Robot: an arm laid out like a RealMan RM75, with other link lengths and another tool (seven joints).
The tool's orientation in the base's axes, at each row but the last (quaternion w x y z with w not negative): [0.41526, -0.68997, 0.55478, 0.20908]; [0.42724, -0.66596, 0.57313, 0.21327]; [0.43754, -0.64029, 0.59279, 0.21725]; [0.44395, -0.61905, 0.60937, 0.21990]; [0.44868, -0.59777, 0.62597, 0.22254]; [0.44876, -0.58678, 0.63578, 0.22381]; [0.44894, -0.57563, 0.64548, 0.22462]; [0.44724, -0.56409, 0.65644, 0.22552]
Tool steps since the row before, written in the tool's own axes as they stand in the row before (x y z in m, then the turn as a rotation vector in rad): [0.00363, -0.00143, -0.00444, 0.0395, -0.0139, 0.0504]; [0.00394, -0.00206, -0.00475, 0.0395, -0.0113, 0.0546]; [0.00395, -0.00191, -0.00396, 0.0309, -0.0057, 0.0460]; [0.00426, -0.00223, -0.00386, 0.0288, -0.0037, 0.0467]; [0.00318, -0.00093, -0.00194, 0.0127, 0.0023, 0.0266]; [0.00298, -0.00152, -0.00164, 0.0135, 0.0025, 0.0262]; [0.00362, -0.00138, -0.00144, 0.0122, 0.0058, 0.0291]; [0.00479, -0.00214, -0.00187, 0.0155, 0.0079, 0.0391]
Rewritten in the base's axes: [0.00166, -0.00567, 0.00029, 0.0335, 0.0177, -0.0535]; [0.00196, -0.00620, 0.00020, 0.0319, 0.0212, -0.0566]; [0.00166, -0.00565, -0.00050, 0.0227, 0.0196, -0.0469]; [0.00176, -0.00584, -0.00087, 0.0207, 0.0216, -0.0462]; [0.00068, -0.00350, -0.00143, 0.0072, 0.0151, -0.0244]; [0.00121, -0.00328, -0.00130, 0.0069, 0.0144, -0.0249]; [0.00108, -0.00345, -0.00201, 0.0047, 0.0182, -0.0260]; [0.00157, -0.00464, -0.00265, 0.0061, 0.0250, -0.0342]
